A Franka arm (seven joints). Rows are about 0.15 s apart.
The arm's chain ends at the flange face. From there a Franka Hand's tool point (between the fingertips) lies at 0.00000 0.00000 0.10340 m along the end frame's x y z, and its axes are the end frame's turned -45 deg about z.
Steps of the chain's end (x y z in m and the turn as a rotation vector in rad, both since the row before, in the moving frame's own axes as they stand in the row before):
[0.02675, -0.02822, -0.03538, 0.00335, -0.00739, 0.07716]
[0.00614, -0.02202, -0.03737, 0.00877, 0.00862, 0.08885]
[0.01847, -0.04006, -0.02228, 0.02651, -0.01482, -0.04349]
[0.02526, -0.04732, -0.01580, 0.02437, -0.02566, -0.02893]
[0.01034, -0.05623, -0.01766, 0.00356, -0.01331, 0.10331]
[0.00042, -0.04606, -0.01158, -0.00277, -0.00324, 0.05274]
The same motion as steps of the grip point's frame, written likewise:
[0.03860, -0.00184, -0.03538, 0.00759, -0.00286, 0.07716]
[0.02118, -0.01118, -0.03738, 0.00011, 0.01230, 0.08885]
[0.04218, -0.01831, -0.02233, 0.02922, 0.00827, -0.04349]
[0.05117, -0.01925, -0.01586, 0.03538, -0.00091, -0.02893]
[0.04642, -0.03372, -0.01767, 0.01193, -0.00689, 0.10331]
[0.03243, -0.03232, -0.01158, 0.00033, -0.00425, 0.05274]

